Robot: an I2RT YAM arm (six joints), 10 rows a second.
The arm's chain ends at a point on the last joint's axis. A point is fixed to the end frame.
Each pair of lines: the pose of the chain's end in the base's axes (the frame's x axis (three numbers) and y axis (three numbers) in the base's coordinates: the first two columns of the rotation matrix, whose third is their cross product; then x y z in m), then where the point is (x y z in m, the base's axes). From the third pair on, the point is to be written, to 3 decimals.
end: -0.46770, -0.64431, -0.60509, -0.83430, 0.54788, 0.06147, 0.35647, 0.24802, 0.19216
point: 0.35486 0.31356 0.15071
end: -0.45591, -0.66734, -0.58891, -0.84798, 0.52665, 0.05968, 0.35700, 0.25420, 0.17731
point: 0.35327 0.31891 0.13471
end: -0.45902, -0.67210, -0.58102, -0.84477, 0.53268, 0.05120, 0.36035, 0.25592, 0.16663
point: 0.357 0.320 0.123
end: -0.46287, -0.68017, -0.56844, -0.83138, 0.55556, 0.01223, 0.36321, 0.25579, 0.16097
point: 0.363 0.318 0.115
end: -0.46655, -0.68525, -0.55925, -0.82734, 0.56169, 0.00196, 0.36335, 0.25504, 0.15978
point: 0.363 0.317 0.113
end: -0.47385, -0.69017, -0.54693, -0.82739, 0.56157, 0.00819, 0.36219, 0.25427, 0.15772
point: 0.362 0.316 0.111
